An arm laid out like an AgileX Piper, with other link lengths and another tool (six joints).
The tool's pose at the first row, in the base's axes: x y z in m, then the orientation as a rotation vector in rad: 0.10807 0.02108 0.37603 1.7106 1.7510 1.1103
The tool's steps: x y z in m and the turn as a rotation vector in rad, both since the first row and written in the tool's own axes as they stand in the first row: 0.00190 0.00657 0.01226 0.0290 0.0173 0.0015; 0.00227 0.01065 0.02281 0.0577 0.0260 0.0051; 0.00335 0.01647 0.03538 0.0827 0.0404 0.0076; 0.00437 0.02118 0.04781 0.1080 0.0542 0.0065; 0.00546 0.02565 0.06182 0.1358 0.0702 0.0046
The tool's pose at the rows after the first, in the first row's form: 0.12143 0.02515 0.37458 1.7245 1.7849 1.1087; 0.13213 0.02758 0.37181 1.7428 1.8120 1.0989; 0.14538 0.03100 0.36942 1.7560 1.8402 1.0970; 0.15786 0.03443 0.36621 1.7656 1.8709 1.0924; 0.17142 0.03832 0.36192 1.7749 1.9057 1.0877
